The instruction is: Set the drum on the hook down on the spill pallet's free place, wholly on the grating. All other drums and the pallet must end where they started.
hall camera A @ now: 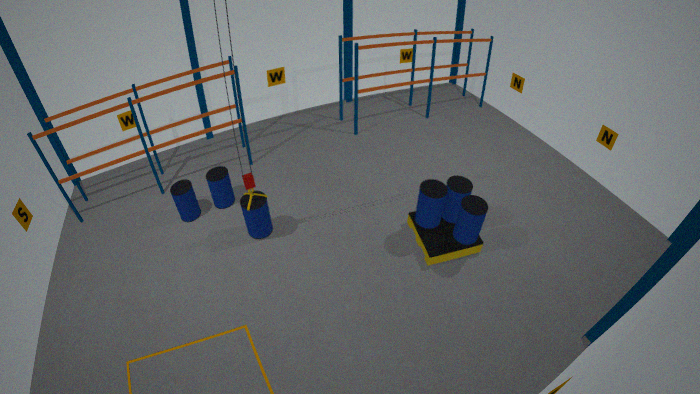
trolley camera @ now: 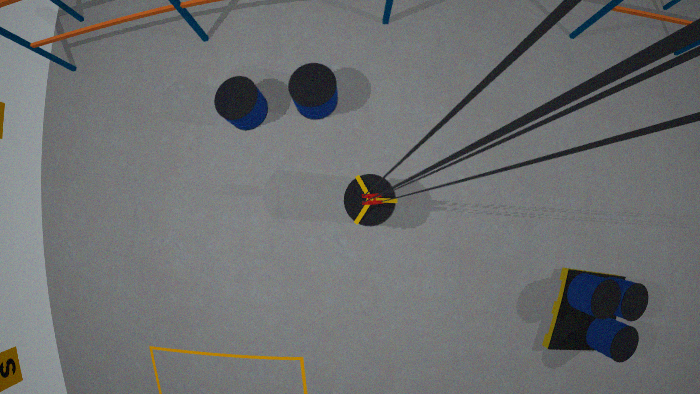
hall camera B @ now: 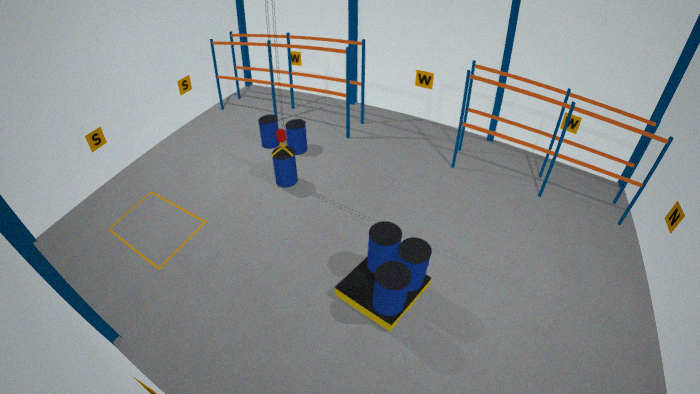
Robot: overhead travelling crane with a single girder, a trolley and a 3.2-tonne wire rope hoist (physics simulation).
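Observation:
The blue drum on the hook [hall camera A: 259, 222] [hall camera B: 286, 172] [trolley camera: 377, 216] hangs upright under the red hook block [hall camera A: 249, 181] [hall camera B: 281, 135]. My gripper [hall camera A: 252, 196] [hall camera B: 283, 151] [trolley camera: 370, 199], a yellow three-armed grab, is shut on its black top. The drum's base is at or close above the floor; any gap is too small to tell. The spill pallet [hall camera A: 455, 255] [hall camera B: 361, 308] [trolley camera: 556, 308], yellow with black grating, stands well apart. It bears three upright blue drums [hall camera A: 431, 207] [hall camera B: 390, 297] [trolley camera: 607, 335]. Its free place is the near-left corner in hall camera A, the left corner in hall camera B.
Two blue drums [hall camera A: 187, 205] [hall camera A: 221, 192] [hall camera B: 269, 135] [hall camera B: 296, 140] [trolley camera: 237, 97] [trolley camera: 313, 85] stand near the hooked one, towards the W wall. One rack [hall camera A: 146, 145] [hall camera B: 348, 115] stands behind them, another rack [hall camera A: 356, 90] [hall camera B: 556, 150] further along. A yellow floor outline [hall camera A: 187, 344] [hall camera B: 180, 207] [trolley camera: 225, 354] also shows.

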